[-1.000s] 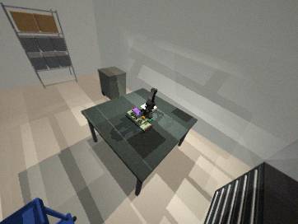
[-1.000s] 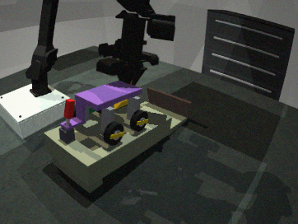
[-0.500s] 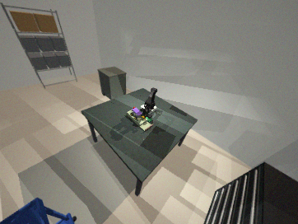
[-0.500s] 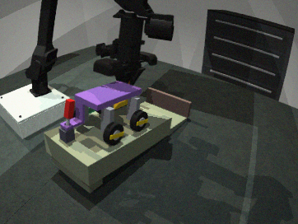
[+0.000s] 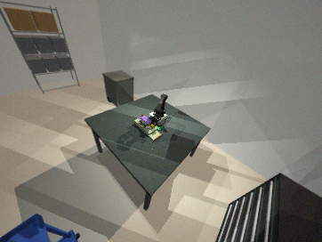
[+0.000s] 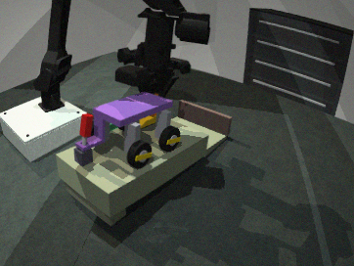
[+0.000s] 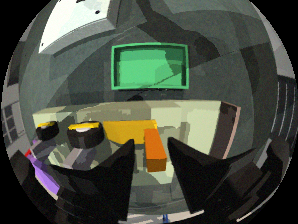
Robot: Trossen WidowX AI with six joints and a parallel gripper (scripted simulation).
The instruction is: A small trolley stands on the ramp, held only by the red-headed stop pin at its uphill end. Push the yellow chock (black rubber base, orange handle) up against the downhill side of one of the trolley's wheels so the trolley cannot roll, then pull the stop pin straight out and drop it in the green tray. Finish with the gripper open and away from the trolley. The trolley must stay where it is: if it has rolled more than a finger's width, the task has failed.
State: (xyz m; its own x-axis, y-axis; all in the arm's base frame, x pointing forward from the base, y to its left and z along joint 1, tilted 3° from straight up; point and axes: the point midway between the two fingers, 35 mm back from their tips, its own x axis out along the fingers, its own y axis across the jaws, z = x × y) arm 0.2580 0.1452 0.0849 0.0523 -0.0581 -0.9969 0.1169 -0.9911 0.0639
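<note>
Right now my gripper tip is 2 cm to the left of the yellow chock and 1 cm above it. Round my gripper tip: trolley: 11 cm to the right, 6 cm ahead, 2 cm above; then green tray: 10 cm below, 8 cm behind, 1 cm to the right; then ramp: 10 cm to the right, 6 cm ahead, 5 cm below.
</note>
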